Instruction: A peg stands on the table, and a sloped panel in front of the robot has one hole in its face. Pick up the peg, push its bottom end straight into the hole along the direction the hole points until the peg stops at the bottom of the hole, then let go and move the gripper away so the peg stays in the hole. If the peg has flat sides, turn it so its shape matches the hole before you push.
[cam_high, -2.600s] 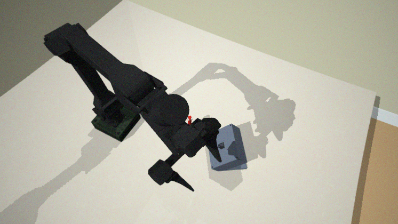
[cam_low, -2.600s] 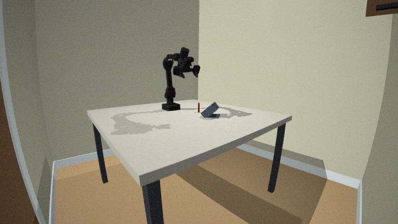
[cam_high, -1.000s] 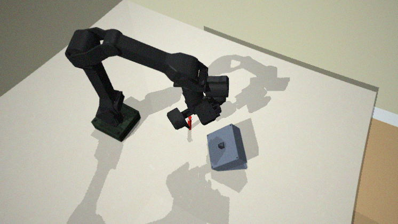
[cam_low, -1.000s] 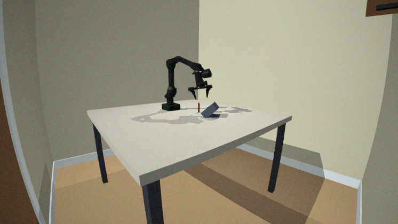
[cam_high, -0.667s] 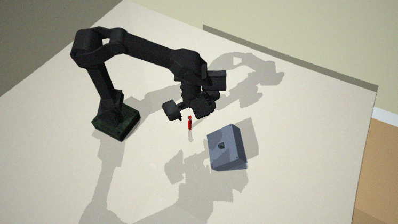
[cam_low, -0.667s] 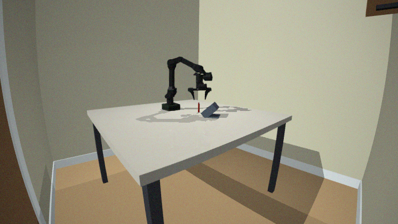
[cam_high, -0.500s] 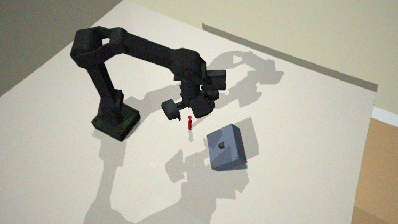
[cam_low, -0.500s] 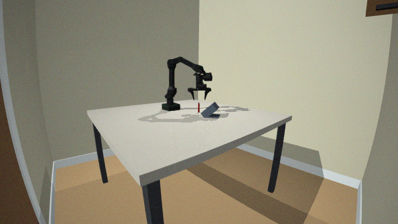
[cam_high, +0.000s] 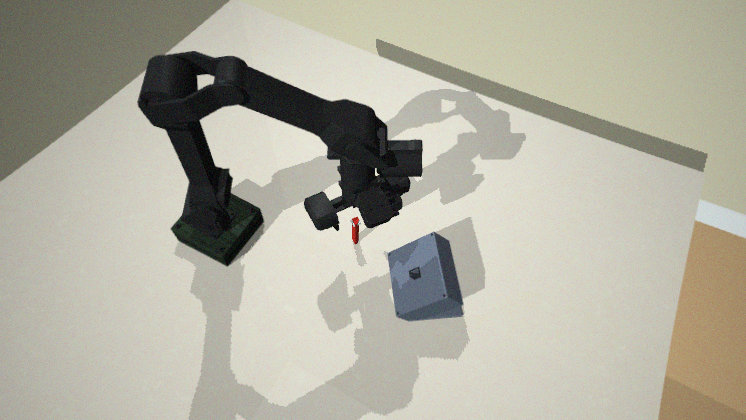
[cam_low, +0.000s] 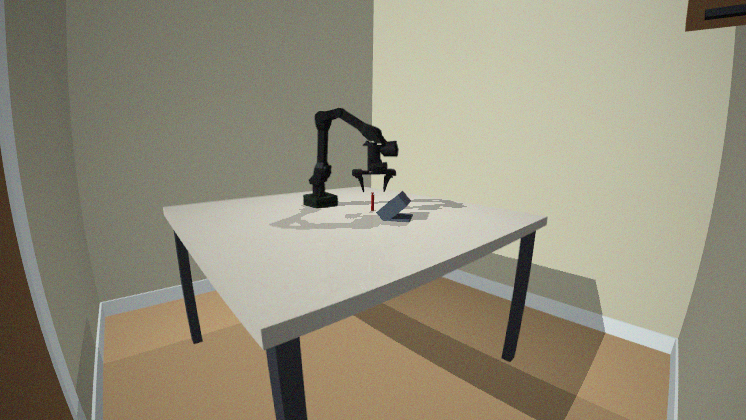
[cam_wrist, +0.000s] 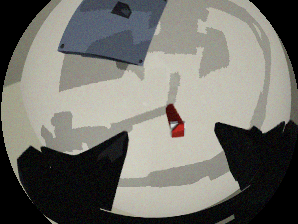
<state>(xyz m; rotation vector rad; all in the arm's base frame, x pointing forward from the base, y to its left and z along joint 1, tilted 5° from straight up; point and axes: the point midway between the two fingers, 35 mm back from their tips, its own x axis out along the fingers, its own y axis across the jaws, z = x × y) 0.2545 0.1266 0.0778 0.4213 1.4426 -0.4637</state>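
The red peg is 30 mm below my gripper tip. Round my gripper tip: sloped panel (160 mm ahead, 30 mm to the right, 40 mm below).
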